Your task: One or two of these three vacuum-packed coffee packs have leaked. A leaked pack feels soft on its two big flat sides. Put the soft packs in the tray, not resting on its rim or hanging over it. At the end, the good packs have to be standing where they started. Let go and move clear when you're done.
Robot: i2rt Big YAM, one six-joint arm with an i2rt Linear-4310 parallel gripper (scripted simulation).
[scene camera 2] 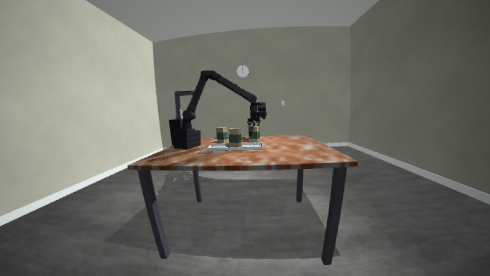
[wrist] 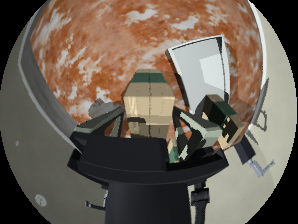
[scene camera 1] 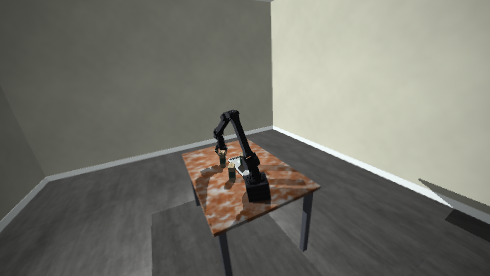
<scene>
The pictures show: the gripper and a white tray.
</scene>
